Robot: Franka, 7 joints.
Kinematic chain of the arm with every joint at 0, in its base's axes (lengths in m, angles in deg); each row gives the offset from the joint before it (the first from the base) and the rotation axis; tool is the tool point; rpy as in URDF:
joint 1: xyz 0 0 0.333 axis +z
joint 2: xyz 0 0 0 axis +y
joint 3: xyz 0 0 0.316 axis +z
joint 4: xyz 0.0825 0 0 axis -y
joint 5: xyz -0.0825 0 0.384 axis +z
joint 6: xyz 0 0 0 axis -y
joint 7: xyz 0.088 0 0 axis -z
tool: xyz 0 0 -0.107 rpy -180 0 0
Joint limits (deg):
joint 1: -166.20..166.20
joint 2: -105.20..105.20
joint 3: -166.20..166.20
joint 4: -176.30..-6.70
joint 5: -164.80..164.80
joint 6: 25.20..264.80
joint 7: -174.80..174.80
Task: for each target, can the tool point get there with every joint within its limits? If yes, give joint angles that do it. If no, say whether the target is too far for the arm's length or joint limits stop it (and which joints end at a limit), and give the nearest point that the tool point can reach.
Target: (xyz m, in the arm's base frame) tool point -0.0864 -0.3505 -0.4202
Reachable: no: joint limits stop it (at a limit: joint 2) | nearest point -0.0844 -0.3423 -0.3562 | short by 0.065 m
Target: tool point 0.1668 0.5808 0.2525
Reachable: yes | joints -39.33 -87.45 88.16 -109.21 -92.29 192.38 70.69
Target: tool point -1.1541 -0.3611 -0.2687
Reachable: no: too far | nearest point -0.7330 -0.2294 -0.0492 | short by 0.493 m
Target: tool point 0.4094 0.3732 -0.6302
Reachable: no: too far | nearest point 0.3351 0.3055 -0.3328 | short by 0.314 m
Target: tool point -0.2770 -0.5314 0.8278
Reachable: yes | joints 10.15 -25.94 -114.04 -61.05 76.60 98.64 -128.55
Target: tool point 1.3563 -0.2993 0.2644
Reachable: no: too far | nearest point 0.8367 -0.1846 0.2907 | short by 0.533 m
